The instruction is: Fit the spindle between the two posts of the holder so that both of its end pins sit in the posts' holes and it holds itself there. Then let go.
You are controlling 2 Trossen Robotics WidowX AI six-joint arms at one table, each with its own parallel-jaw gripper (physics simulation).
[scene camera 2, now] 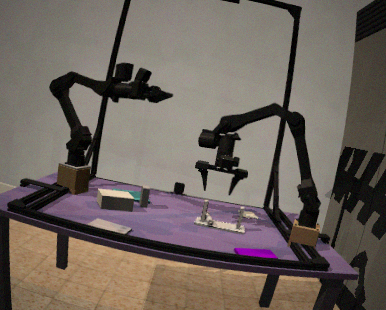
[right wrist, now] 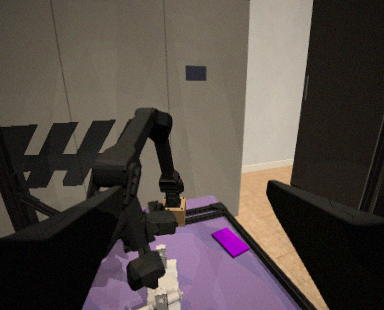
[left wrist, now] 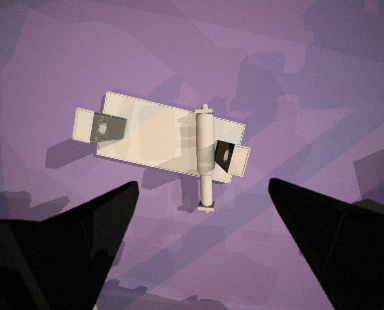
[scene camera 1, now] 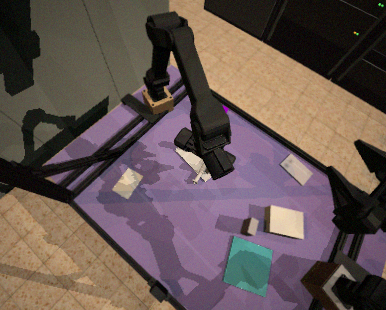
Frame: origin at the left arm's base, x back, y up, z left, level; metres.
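Seen in the pictures: left gripper, fingertip midpoint: (scene camera 2: 217, 193) (left wrist: 203, 185); right gripper, fingertip midpoint: (scene camera 2: 168, 94) (right wrist: 196, 189) (scene camera 1: 342, 153); left arm's base at its link origin: (scene camera 2: 307, 224) (right wrist: 173, 203) (scene camera 1: 157, 94); right arm's base at its link origin: (scene camera 2: 74, 164) (scene camera 1: 345, 291).
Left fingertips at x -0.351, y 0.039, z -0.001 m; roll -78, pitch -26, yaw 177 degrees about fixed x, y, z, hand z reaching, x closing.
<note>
Pixels of each thing's top centre, then the offset from my left fingertips to it.
- white holder at its top centre: (left wrist: 170, 139) (right wrist: 163, 287) (scene camera 2: 220, 224) (scene camera 1: 197, 159) dy -0.108, dx +0.039, dz +0.012 m
- pale spindle at its top centre: (left wrist: 207, 162) (right wrist: 156, 301) (scene camera 2: 208, 214) (scene camera 1: 203, 168) dy -0.085, dx -0.012, dz +0.006 m
- right-hand post at its top centre: (left wrist: 239, 160) (right wrist: 160, 291) (scene camera 2: 206, 200) dy -0.030, dx -0.026, dz +0.024 m
- cream box at its top centre: (scene camera 2: 115, 193) (scene camera 1: 286, 221) dy -0.067, dx -0.329, dz +0.146 m
- small block at its top centre: (scene camera 1: 253, 226) (scene camera 2: 145, 186) dy -0.041, dx -0.272, dz +0.023 m
- teal mat at its top centre: (scene camera 1: 248, 265) (scene camera 2: 130, 194) dy -0.108, dx -0.372, dz -0.042 m
- white plate at its top centre: (scene camera 2: 109, 226) (scene camera 1: 296, 168) dy -0.111, dx -0.207, dz +0.357 m
- pale pad at its top centre: (scene camera 1: 128, 182) (scene camera 2: 248, 214) dy -0.114, dx +0.088, dz -0.265 m
- magenta plate at its top centre: (scene camera 2: 256, 253) (right wrist: 229, 240) dy -0.107, dx +0.216, dz +0.217 m
The white holder (scene camera 1: 186, 158) (scene camera 2: 225, 228) (left wrist: 155, 125) (right wrist: 170, 275) stands on its base on the table, with one upright post at each end. The pale spindle (scene camera 2: 209, 223) (left wrist: 205, 140) lies across the base, close to the inner side of the right-hand post (left wrist: 241, 161) in the left wrist view. Both its ends reach past the base's long edges, and its pins are out of the posts' holes. My left gripper (scene camera 2: 218, 192) (left wrist: 203, 185) is open and empty above the holder, pointing down. My right gripper (scene camera 2: 171, 95) (right wrist: 196, 189) is open and empty, high up and away from the holder.
A cream box (scene camera 1: 284, 222) (scene camera 2: 115, 200), a small block (scene camera 1: 250, 226) (scene camera 2: 144, 196) and a teal mat (scene camera 1: 248, 267) lie away from the holder. A white plate (scene camera 1: 296, 169) (scene camera 2: 109, 226), a pale pad (scene camera 1: 127, 183) and a magenta plate (scene camera 2: 255, 253) (right wrist: 230, 242) also lie on the table.
</note>
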